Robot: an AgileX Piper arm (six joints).
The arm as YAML. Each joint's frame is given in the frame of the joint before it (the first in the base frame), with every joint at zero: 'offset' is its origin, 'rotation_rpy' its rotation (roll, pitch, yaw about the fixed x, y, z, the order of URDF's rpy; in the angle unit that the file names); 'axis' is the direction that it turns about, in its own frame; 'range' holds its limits. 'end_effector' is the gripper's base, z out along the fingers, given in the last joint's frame.
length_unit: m
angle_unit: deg
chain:
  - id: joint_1
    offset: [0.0, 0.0, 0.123]
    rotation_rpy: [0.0, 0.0, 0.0]
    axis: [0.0, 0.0, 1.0]
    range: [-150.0, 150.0]
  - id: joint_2
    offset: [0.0, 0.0, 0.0]
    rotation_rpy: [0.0, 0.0, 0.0]
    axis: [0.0, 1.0, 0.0]
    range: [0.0, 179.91]
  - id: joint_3
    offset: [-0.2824, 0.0, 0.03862]
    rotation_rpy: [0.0, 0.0, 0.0]
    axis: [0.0, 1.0, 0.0]
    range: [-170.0, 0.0]
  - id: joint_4
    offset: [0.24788, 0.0, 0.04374]
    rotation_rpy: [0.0, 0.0, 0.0]
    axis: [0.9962, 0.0, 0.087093]
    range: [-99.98, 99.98]
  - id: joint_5
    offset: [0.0, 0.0, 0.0]
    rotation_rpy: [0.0, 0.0, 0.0]
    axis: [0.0, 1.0, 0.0]
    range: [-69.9, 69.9]
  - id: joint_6
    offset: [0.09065, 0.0, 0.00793]
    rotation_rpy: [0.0, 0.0, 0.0]
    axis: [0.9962, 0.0, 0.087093]
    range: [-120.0, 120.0]
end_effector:
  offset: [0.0, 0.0, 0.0]
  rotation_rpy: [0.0, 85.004, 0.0]
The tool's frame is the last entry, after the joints.
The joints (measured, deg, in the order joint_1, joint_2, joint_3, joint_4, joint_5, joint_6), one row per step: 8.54 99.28 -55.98 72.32 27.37 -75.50; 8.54 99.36 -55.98 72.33 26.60 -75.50; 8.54 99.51 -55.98 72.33 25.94 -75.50; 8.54 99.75 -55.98 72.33 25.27 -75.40; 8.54 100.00 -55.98 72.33 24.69 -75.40; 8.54 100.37 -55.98 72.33 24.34 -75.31; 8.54 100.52 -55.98 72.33 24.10 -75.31; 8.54 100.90 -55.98 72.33 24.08 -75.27; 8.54 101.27 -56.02 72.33 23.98 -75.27; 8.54 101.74 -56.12 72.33 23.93 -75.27; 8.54 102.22 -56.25 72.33 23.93 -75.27; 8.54 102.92 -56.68 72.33 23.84 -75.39; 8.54 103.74 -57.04 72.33 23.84 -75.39; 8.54 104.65 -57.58 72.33 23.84 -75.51; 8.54 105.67 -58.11 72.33 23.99 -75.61; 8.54 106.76 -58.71 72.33 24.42 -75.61; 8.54 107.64 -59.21 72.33 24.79 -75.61
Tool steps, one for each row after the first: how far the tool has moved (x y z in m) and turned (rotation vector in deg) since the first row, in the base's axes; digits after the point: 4 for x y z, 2 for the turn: 0.0009 -0.0009 -0.0006 -0.42 -0.22 -0.58; 0.0018 -0.0017 -0.0016 -0.80 -0.33 -1.07; 0.0027 -0.0025 -0.0031 -1.15 -0.30 -1.64; 0.0036 -0.0031 -0.0047 -1.50 -0.28 -2.07; 0.0044 -0.0035 -0.0070 -1.70 0.00 -2.38; 0.0048 -0.0038 -0.0079 -1.86 0.05 -2.56; 0.0052 -0.0037 -0.0103 -1.91 0.44 -2.59; 0.0059 -0.0038 -0.0124 -2.03 0.72 -2.66; 0.0068 -0.0037 -0.0148 -2.12 1.07 -2.69; 0.0077 -0.0036 -0.0172 -2.18 1.41 -2.69; 0.0101 -0.0034 -0.0197 -2.34 1.58 -2.67; 0.0121 -0.0030 -0.0232 -2.42 2.04 -2.66; 0.0149 -0.0026 -0.0266 -2.54 2.34 -2.57; 0.0176 -0.0020 -0.0307 -2.60 2.83 -2.38; 0.0202 -0.0010 -0.0350 -2.43 3.48 -2.06; 0.0223 -0.0002 -0.0385 -2.29 4.00 -1.79
